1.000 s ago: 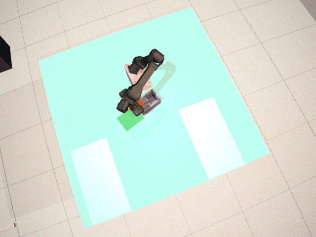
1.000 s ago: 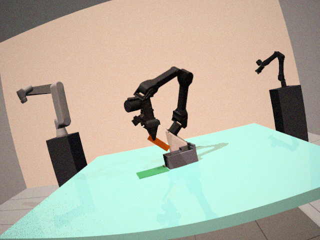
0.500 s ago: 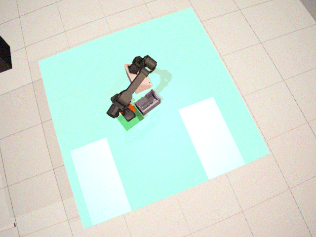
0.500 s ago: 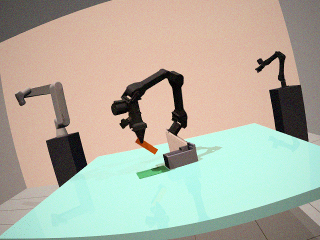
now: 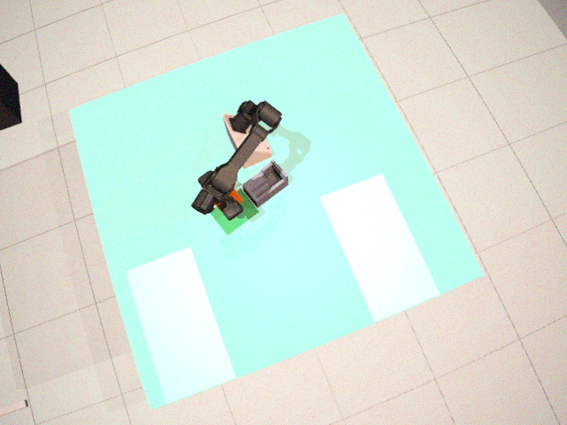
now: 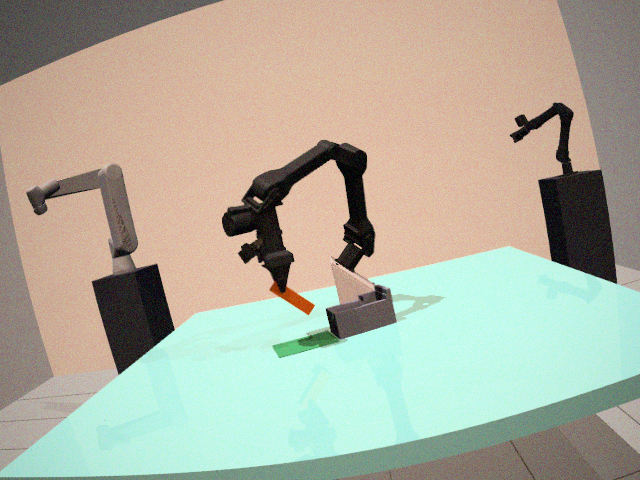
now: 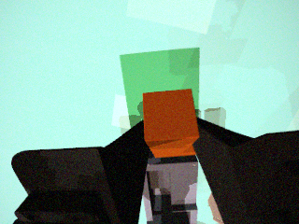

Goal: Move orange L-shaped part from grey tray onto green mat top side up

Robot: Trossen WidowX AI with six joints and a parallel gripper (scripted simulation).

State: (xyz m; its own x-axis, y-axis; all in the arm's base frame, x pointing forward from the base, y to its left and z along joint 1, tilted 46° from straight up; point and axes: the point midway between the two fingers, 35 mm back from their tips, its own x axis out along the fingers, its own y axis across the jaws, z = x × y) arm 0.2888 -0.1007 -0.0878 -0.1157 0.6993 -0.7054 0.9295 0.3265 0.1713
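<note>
Now: the green mat 1 cm behind my gripper tip, 2 cm to the left of it and 16 cm below it. From my gripper tip the other things lie so: orange L-shaped part: 3 cm behind, 2 cm to the left, 3 cm below.
</note>
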